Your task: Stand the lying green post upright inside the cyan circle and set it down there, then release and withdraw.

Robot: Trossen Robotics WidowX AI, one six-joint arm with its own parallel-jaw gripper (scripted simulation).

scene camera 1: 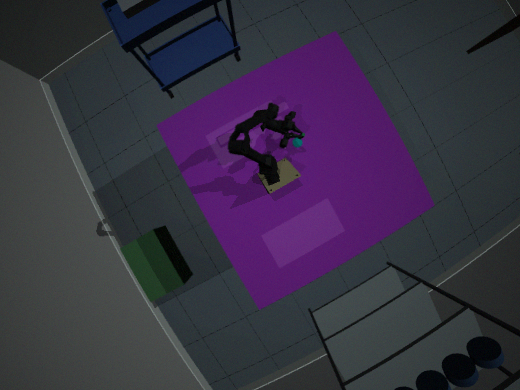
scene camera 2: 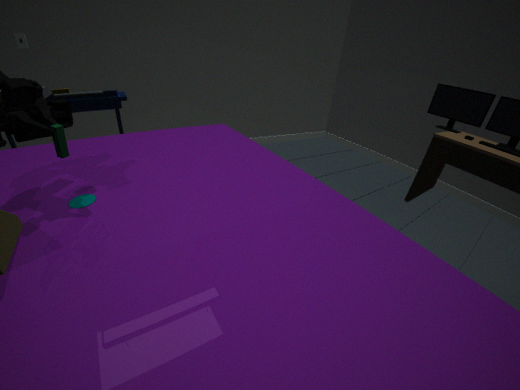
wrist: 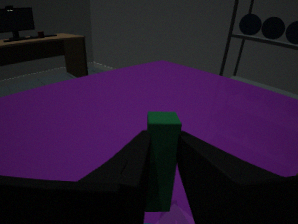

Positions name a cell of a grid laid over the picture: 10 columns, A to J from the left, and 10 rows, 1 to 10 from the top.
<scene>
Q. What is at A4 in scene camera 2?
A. My gripper.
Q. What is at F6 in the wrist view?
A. A green post.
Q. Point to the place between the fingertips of my gripper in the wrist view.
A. At F7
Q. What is my gripper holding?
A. A green post.
</scene>
